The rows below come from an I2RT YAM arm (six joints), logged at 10 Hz.
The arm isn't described. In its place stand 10 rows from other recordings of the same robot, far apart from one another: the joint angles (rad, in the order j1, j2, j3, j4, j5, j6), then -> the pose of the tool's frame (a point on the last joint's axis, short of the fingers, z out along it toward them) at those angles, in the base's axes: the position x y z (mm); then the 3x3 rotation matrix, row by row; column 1 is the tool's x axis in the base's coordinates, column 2 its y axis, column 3 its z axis.
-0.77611 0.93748 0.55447 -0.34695 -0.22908 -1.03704 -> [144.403 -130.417 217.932], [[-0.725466 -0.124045 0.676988], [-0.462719 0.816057 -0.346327], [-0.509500 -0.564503 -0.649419]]
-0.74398 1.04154 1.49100 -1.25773 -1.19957 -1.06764 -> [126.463 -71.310 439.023], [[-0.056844 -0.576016 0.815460], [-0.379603 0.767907 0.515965], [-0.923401 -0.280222 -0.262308]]
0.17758 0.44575 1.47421 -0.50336 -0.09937 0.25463 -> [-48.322 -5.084 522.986], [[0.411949 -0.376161 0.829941], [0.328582 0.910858 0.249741], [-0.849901 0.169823 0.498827]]
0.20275 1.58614 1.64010 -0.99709 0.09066 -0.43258 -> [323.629 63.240 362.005], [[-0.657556 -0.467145 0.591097], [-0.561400 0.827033 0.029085], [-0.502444 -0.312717 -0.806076]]
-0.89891 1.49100 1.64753 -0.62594 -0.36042 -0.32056 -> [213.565 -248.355 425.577], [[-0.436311 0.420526 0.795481], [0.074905 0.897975 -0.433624], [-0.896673 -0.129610 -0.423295]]
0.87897 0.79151 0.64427 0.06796 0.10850 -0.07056 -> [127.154 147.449 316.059], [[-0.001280 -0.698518 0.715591], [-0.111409 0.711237 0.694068], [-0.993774 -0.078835 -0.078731]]
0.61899 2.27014 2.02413 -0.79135 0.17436 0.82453 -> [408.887 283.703 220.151], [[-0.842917 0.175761 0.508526], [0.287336 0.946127 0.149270], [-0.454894 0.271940 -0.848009]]
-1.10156 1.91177 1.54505 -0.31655 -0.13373 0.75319 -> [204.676 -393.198 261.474], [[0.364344 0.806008 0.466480], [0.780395 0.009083 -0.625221], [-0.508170 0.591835 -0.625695]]
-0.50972 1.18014 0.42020 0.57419 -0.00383 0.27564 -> [214.892 -119.966 212.088], [[-0.023220 0.510223 0.859728], [0.324776 0.817167 -0.476193], [-0.945506 0.268162 -0.184682]]
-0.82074 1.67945 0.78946 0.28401 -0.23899 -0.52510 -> [237.060 -242.075 161.481], [[-0.625815 0.305682 0.717575], [-0.042797 0.905158 -0.422915], [-0.778797 -0.295376 -0.553379]]
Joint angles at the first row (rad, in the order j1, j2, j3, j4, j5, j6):
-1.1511, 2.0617, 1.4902, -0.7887, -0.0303, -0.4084
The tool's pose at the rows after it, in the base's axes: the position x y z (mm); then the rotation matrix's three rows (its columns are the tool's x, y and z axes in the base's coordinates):
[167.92 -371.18 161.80], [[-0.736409 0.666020 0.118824], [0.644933 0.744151 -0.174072], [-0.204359 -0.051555 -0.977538]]
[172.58 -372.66 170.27], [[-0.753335 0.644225 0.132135], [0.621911 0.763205 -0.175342], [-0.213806 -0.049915 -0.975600]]
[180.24 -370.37 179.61], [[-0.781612 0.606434 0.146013], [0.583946 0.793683 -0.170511], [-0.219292 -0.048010 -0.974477]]
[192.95 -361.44 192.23], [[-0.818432 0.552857 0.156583], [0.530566 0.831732 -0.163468], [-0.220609 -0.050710 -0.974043]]
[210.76 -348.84 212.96], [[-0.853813 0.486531 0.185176], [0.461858 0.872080 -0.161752], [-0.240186 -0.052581 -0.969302]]
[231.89 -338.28 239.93], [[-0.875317 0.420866 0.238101], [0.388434 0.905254 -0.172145], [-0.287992 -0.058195 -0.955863]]
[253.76 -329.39 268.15], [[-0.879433 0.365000 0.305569], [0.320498 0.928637 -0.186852], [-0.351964 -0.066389 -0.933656]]
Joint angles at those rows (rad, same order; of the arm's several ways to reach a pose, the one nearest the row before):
-1.1492, 2.0621, 1.5105, -0.8101, -0.0372, -0.4206
-1.1412, 2.0621, 1.5448, -0.8372, -0.0471, -0.4404
-1.1229, 2.0563, 1.5741, -0.8696, -0.0578, -0.4694
-1.0859, 2.0369, 1.5963, -0.9104, -0.0624, -0.4980
-1.0340, 2.0083, 1.6360, -0.9619, -0.0765, -0.5224
-0.9787, 1.9911, 1.7134, -1.0123, -0.1017, -0.5377
-0.9257, 1.9896, 1.8144, -1.0530, -0.1322, -0.5404

